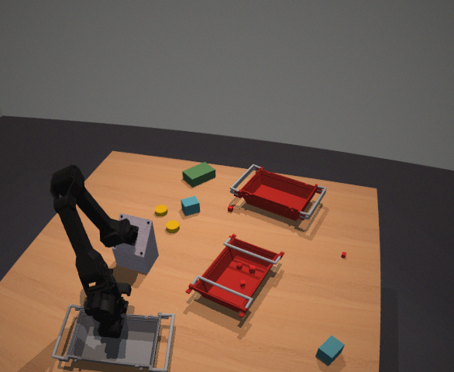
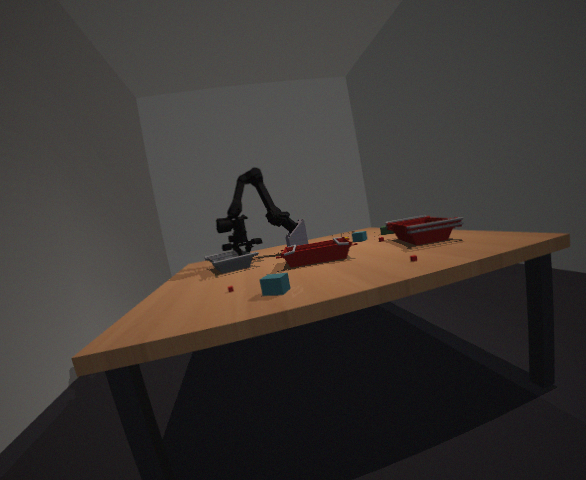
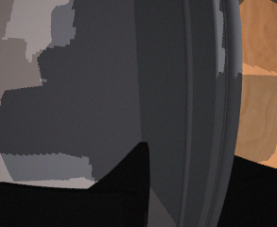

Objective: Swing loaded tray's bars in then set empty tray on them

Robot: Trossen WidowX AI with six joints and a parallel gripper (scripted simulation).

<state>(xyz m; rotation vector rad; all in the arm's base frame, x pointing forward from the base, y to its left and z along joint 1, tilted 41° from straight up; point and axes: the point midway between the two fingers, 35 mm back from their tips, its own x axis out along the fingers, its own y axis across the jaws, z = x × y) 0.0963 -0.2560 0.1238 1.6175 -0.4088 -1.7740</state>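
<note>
The grey tray is 70 mm to the right of my gripper tip, 30 mm above it and 20 mm ahead of it. Also, from my gripper tip: tiny red cube (600 mm ahead, 500 mm to the left, 10 mm below); green block (810 mm to the left, 60 mm behind, 10 mm above).
</note>
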